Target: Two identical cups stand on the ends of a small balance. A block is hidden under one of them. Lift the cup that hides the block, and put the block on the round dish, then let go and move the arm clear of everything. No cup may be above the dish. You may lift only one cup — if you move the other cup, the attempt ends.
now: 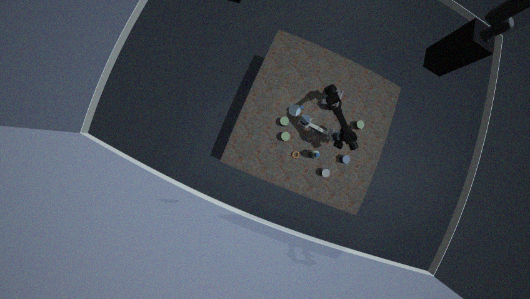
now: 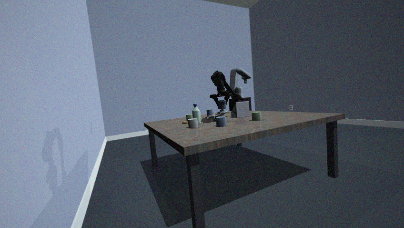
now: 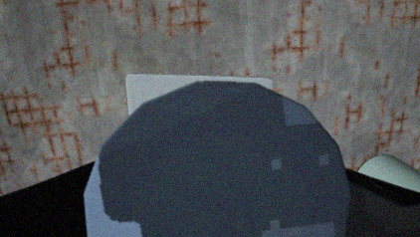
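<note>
Right now my gripper tip is 10 mm past the grey block, 10 mm to the left of it and 50 mm above it. Round my gripper tip: grey balance bar: 20 mm behind, 140 mm to the right, 90 mm below; then bottle: 190 mm ahead, 110 mm to the right, 20 mm below; then balance: 20 mm behind, 140 mm to the right, 110 mm below.
</note>
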